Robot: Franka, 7 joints.
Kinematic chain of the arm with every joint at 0, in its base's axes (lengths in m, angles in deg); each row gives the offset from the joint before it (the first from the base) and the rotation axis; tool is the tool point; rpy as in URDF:
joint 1: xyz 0 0 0.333 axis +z
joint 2: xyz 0 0 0 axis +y
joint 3: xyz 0 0 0.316 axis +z
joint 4: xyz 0.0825 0 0 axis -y
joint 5: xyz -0.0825 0 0.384 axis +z
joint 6: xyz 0 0 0 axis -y
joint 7: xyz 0.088 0 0 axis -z
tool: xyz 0 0 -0.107 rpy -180 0 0
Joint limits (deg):
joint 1: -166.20..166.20
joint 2: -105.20..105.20
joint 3: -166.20..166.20
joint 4: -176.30..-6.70
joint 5: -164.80..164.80
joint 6: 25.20..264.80
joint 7: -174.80..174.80
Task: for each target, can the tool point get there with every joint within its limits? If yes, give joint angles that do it. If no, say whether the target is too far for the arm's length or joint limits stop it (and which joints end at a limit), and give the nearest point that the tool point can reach.
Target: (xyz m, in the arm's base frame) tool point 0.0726 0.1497 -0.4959
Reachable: no: joint limits stop it (at a limit: joint 2) | nearest point 0.0836 0.1723 -0.3528 | short by 0.145 m
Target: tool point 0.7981 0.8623 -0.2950
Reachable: no: too far | nearest point 0.5139 0.5553 -0.0714 | short by 0.474 m
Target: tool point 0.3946 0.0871 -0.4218
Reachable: no: joint limits stop it (at a limit: joint 2) | nearest point 0.3803 0.0839 -0.3501 | short by 0.073 m
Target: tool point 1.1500 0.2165 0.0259
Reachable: no: too far | nearest point 0.8155 0.1535 0.1152 | short by 0.352 m
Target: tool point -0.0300 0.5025 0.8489
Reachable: yes | joints 132.99 -13.33 -27.86 -86.43 108.92 163.72 -19.24
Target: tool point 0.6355 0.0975 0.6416
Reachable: yes | joints 39.85 26.18 -37.48 -91.22 19.54 224.26 -145.68
